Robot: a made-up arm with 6 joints.
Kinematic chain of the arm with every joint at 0, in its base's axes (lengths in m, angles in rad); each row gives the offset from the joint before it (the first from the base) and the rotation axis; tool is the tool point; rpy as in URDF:
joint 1: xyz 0 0.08 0 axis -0.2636 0.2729 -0.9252
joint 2: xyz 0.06 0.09 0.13 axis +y
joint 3: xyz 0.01 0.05 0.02 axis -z
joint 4: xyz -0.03 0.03 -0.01 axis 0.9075 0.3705 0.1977
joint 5: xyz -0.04 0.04 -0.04 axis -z
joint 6: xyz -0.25 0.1 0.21 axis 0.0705 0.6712 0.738
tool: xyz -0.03 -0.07 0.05 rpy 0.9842 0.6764 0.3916
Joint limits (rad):
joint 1: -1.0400..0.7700
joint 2: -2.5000..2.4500
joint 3: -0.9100..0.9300
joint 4: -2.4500..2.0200
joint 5: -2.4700..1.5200
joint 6: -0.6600..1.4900
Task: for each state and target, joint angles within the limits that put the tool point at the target. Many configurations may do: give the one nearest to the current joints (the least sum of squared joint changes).
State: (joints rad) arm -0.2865 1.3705 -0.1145 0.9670 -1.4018 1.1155
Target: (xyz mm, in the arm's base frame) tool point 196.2 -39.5 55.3
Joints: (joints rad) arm 0.1134 1.4159 -0.7385 0.5833 -1.2632 0.7027
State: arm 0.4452 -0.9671 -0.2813 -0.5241 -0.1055 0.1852
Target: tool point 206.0 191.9 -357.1
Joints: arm 0.7700 -1.5370 -0.3249 -0.9454 0.1854 -0.2102
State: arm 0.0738 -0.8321 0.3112 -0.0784 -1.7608 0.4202
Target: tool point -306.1 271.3 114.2
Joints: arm -0.1437 -0.9374 0.5568 -0.5221 -1.2590 0.2479
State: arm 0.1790 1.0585 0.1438 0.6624 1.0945 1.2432
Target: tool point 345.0 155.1 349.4
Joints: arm 0.3611 0.9115 0.0440 0.8913 0.8872 1.0403
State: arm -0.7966 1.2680 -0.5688 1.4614 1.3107 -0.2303
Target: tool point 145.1 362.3 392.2
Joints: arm -1.0400 1.0340 -0.5189 1.3870 1.3039 -0.0336
